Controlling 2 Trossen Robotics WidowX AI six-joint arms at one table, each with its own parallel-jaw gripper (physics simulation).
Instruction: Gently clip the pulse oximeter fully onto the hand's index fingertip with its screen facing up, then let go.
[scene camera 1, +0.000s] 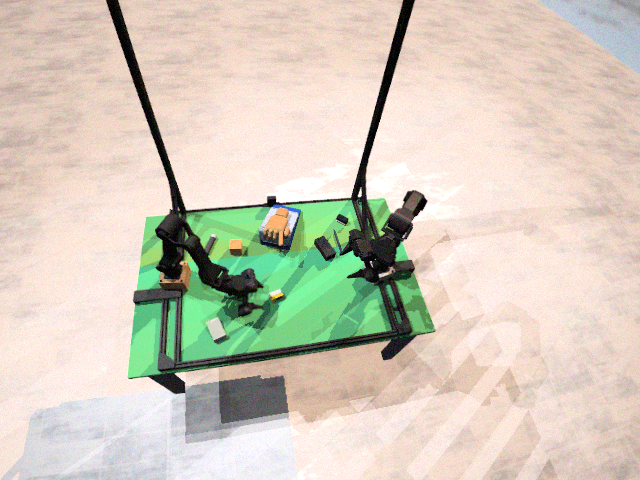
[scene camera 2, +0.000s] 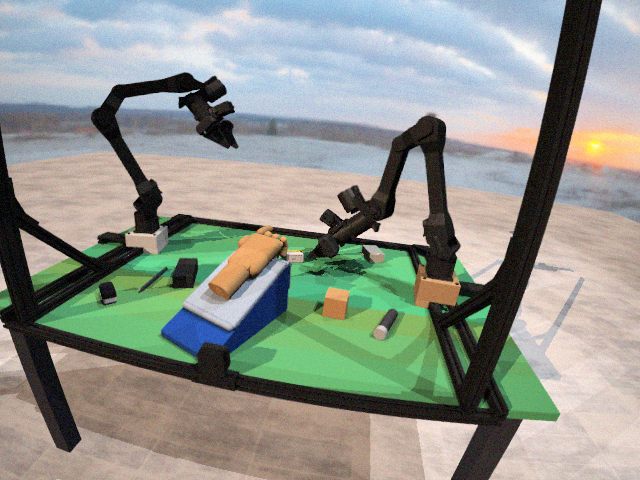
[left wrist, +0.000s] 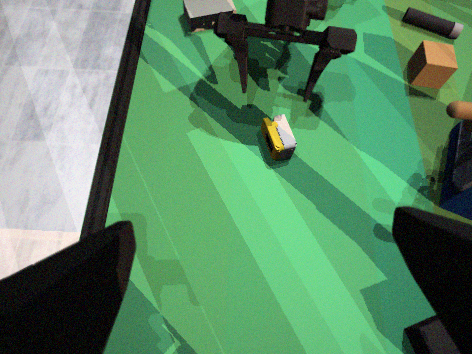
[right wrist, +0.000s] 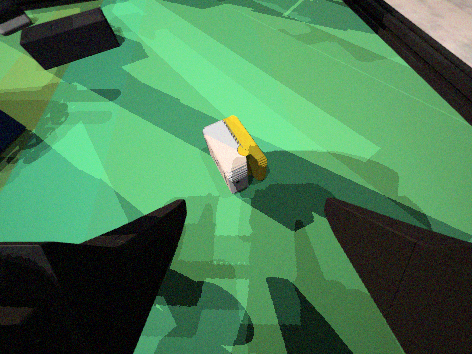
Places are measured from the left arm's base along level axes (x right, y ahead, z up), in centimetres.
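Pixels of known places: left gripper, fingertip midpoint: (scene camera 1: 343, 266) (scene camera 2: 233, 147) (left wrist: 264, 227); right gripper, fingertip midpoint: (scene camera 1: 262, 297) (scene camera 2: 312, 252) (left wrist: 274, 97) (right wrist: 255, 205); left arm's base at its link origin: (scene camera 1: 380, 266) (scene camera 2: 146, 230); right arm's base at its link origin: (scene camera 1: 173, 271) (scene camera 2: 439, 274).
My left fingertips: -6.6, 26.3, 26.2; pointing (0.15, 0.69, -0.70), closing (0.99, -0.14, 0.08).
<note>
Ahead of a thing's pixels: the offset from my left fingertips to its top centre, as dx, dy, dz. "*": to the spot under its first point.
The white-and-yellow pulse oximeter @[+10.8, +20.8, -28.9] (scene camera 1: 276, 295) (scene camera 2: 295, 256) (left wrist: 279, 137) (right wrist: 232, 152) lies on the green table, apart from the hand. The tan hand (scene camera 1: 278, 222) (scene camera 2: 253, 258) rests on a sloped blue-and-white support @[* +44.7, +14.8, -27.2] (scene camera 2: 268, 305); a fingertip (left wrist: 459, 109) shows at the right edge of the left wrist view. My right gripper (scene camera 1: 261, 297) (scene camera 2: 311, 256) (left wrist: 274, 97) (right wrist: 255, 205) is open and empty, low over the table beside the oximeter, its fingertips pointing towards it. My left gripper (scene camera 1: 345, 265) (scene camera 2: 233, 146) (left wrist: 264, 227) is open and empty, high above the table. The screen cannot be made out.
An orange cube @[+39.1, +30.1, -27.0] (scene camera 1: 235, 246) (scene camera 2: 336, 303) and a dark cylinder @[+45.0, +40.7, -29.3] (scene camera 2: 385, 324) lie near the right arm's base. A grey box @[+5.0, +47.3, -29.0] (scene camera 1: 216, 329) (scene camera 2: 373, 253) lies behind the right gripper. A black box @[+25.9, -8.1, -28.5] (scene camera 1: 324, 248) (scene camera 2: 185, 272), a pen @[+28.6, -16.1, -31.1] (scene camera 2: 153, 279) and a small black item @[+38.6, -23.1, -28.8] (scene camera 2: 108, 292) lie on the left arm's side.
</note>
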